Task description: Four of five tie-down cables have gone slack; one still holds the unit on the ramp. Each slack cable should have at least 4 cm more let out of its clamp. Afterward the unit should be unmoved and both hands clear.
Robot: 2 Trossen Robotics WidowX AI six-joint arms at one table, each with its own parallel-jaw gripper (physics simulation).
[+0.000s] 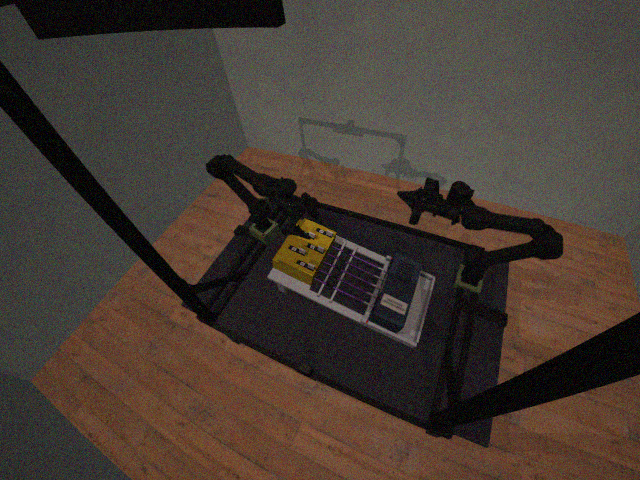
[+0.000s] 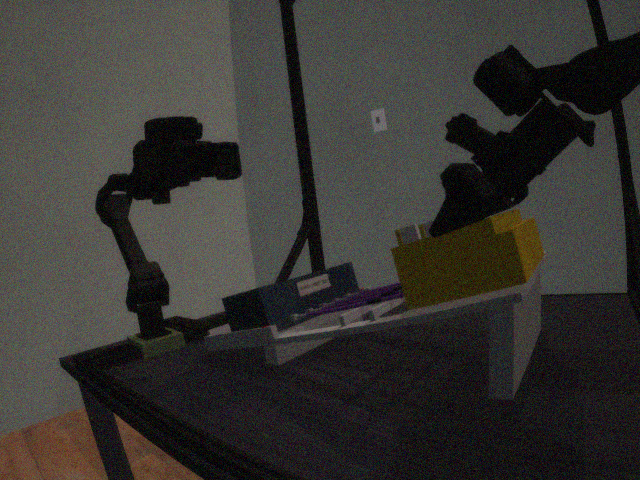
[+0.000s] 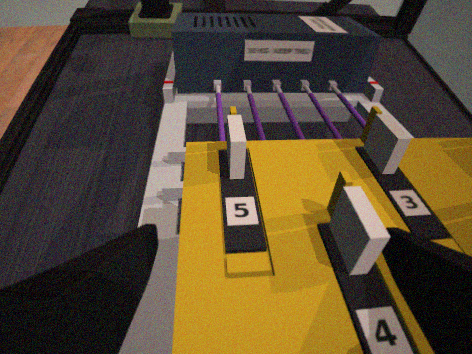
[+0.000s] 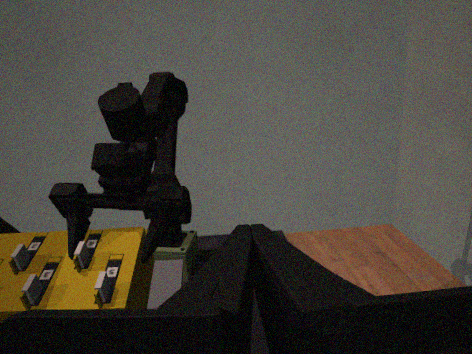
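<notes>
The dark blue unit [image 1: 405,273] [image 2: 248,310] [image 3: 210,62] sits on the low end of the white ramp [image 1: 343,310] [image 2: 501,351] [image 3: 171,130]. Purple cables [image 2: 356,299] [image 3: 255,115] run from it to the yellow clamp block [image 2: 465,268] [image 3: 295,175]; their slack cannot be told. Sliders with white tabs are set in the block: slider 5 [image 3: 241,235] [image 4: 107,285], slider 4 [image 3: 362,295] [image 4: 88,250] and slider 3 [image 3: 420,220]. My left gripper [image 3: 270,237] [image 4: 106,260] is open above the block, its fingers either side of sliders 5 and 4, holding nothing. My right gripper [image 1: 400,194] [image 4: 249,236] is shut, empty and raised away from the ramp.
White posts with red marks, a left one [image 3: 168,90] and a right one [image 3: 375,90], stand at the unit's near corners. Low white crossbars span the ramp under the cables. Dark frame uprights, one of them [image 2: 305,155] behind the ramp, rise from the dark table [image 1: 289,330] [image 2: 361,413].
</notes>
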